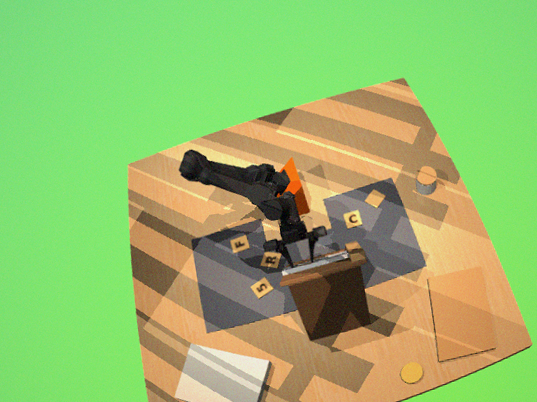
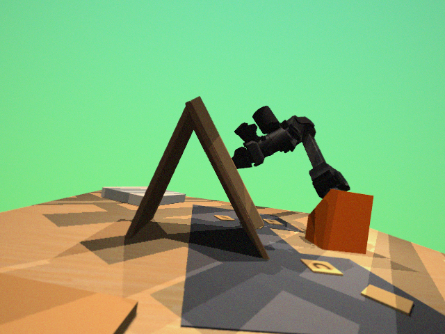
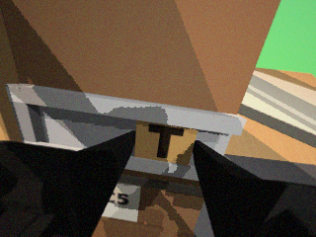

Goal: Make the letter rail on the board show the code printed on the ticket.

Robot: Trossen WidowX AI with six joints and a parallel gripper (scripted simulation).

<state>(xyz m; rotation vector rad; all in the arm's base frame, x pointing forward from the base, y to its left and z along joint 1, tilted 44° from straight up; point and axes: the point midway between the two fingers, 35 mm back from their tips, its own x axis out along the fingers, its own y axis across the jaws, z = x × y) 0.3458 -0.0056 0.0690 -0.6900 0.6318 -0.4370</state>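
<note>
Right now my gripper tip is 4 cm past the white ticket, 7 cm to the right of it and 8 cm above it. Round my gripper tip: dark mat (16 cm behind, 3 cm to the left, 17 cm below); then flat tan slab (33 cm ahead, 41 cm to the left, 16 cm below).
</note>
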